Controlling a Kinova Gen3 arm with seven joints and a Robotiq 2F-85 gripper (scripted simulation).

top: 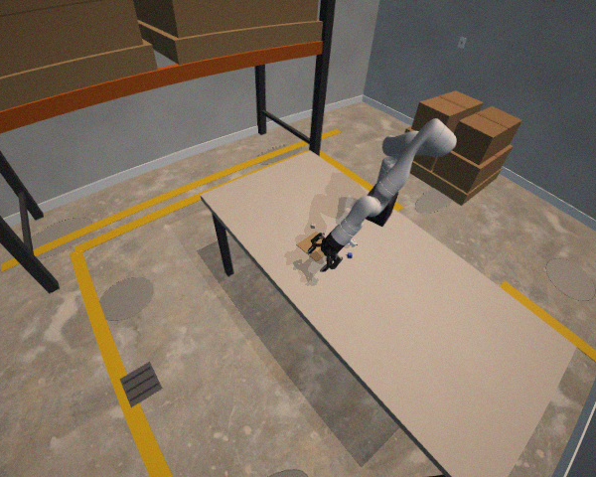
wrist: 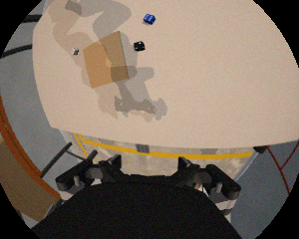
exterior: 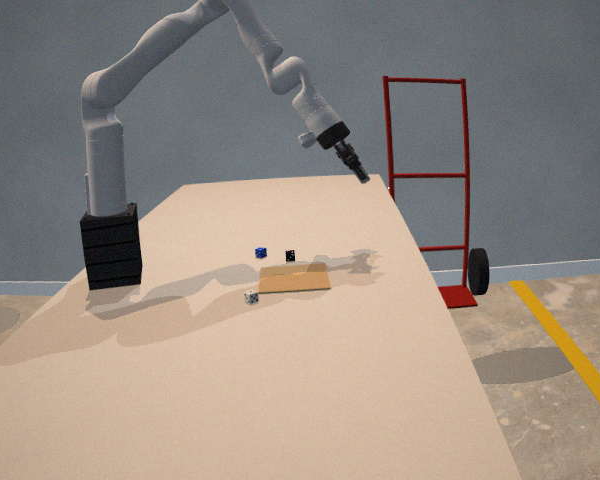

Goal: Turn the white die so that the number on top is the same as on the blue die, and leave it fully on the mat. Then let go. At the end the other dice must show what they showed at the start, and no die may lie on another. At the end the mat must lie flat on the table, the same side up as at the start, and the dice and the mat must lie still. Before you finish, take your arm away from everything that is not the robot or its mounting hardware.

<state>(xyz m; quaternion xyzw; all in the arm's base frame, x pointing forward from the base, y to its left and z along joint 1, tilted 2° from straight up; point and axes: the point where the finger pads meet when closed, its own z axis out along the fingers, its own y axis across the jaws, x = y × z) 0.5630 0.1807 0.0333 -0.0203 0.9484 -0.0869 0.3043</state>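
My gripper is now 150 mm past the tan mat, 180 mm to the left of it and 170 mm above it. Also, from my hand: blue die: 240 mm behind, 40 mm to the right, 160 mm below; then white die: 210 mm behind, 290 mm to the right, 160 mm below; then black die: 170 mm behind, 60 mm to the right, 160 mm below.
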